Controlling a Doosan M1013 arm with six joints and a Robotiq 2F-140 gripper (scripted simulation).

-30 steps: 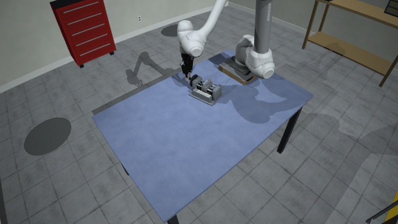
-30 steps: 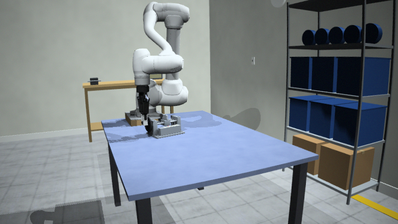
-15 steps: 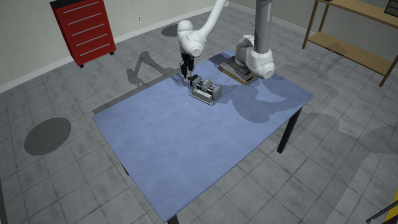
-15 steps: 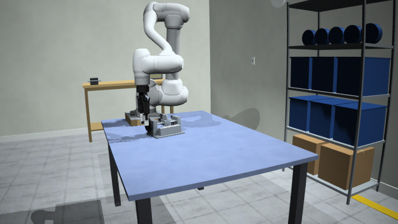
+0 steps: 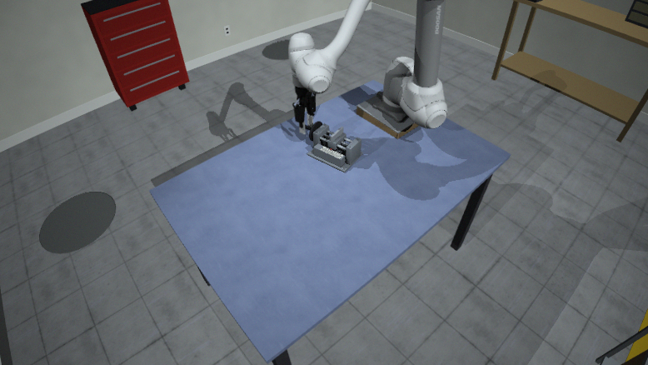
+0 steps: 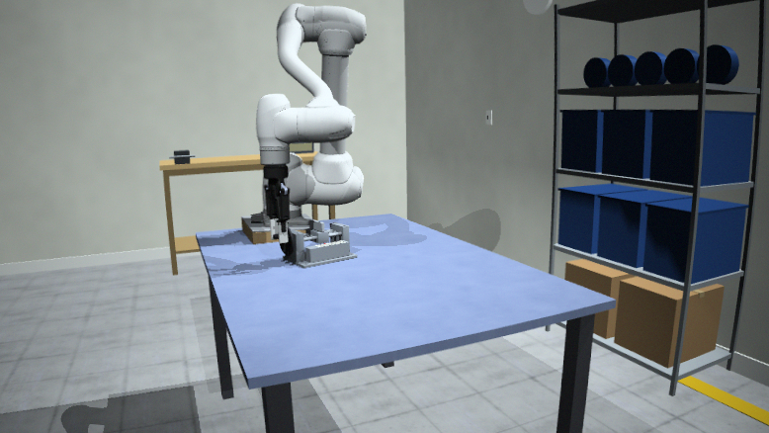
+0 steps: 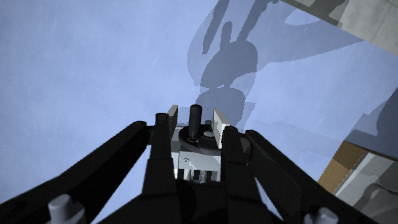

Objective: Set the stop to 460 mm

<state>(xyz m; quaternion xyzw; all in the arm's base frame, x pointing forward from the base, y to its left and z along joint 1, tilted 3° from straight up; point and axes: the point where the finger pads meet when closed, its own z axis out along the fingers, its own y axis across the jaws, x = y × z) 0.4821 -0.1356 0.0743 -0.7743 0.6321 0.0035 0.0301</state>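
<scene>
Right now the black handwheel is 2 cm to the left of my hand, 2 cm below it and 1 cm behind it. From my hand the other things lie so: grey stop block 14 cm to the left, 4 cm behind, 2 cm below.
</scene>
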